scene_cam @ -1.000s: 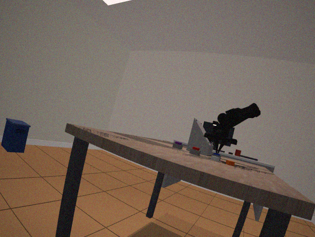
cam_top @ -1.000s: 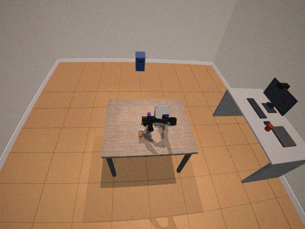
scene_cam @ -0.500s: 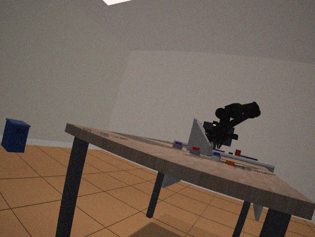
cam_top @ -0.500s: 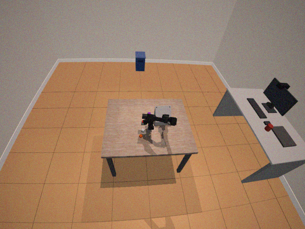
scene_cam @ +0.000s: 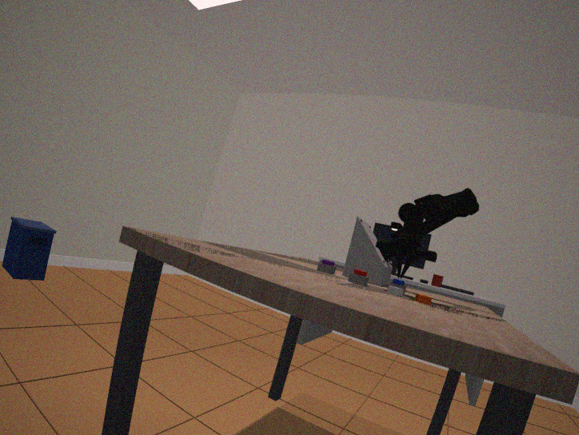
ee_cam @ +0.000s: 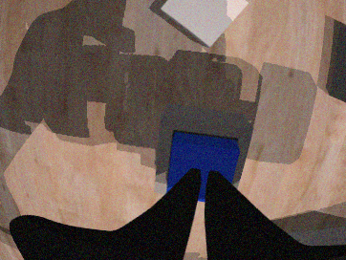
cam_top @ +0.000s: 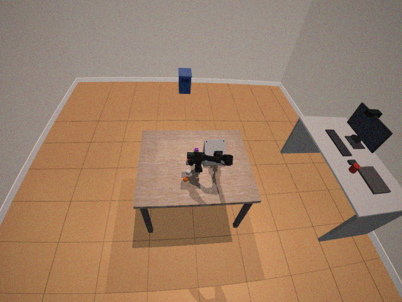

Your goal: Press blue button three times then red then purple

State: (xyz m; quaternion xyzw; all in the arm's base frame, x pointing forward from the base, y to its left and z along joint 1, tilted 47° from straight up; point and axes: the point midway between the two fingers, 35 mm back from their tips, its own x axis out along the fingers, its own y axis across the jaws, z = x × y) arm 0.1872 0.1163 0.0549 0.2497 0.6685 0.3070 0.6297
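Now: the blue button 10 mm below my gripper tip. Also, from my gripper tip: white block: 80 mm ahead, 40 mm below, 10 mm to the left.
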